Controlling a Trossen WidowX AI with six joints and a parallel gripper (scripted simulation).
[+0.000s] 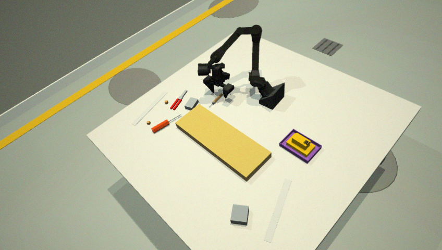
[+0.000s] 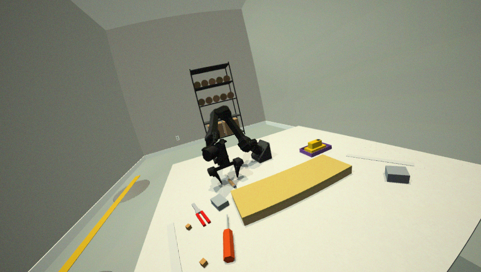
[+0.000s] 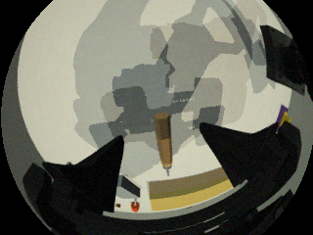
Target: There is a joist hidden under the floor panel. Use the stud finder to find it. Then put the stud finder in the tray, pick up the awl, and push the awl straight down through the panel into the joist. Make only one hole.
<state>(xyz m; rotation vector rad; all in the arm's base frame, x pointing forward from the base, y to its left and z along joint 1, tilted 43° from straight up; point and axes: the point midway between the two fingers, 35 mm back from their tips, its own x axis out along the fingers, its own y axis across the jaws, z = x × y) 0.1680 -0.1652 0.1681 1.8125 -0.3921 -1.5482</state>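
The awl lies 50 mm ahead of my gripper tip and 10 mm to the left of it. From my gripper tip the other things lie so: grey block (410 mm ahead, 630 mm to the left, 10 mm above); purple tray (40 mm behind, 570 mm to the left); yellow stud finder (50 mm behind, 580 mm to the left, 40 mm above).
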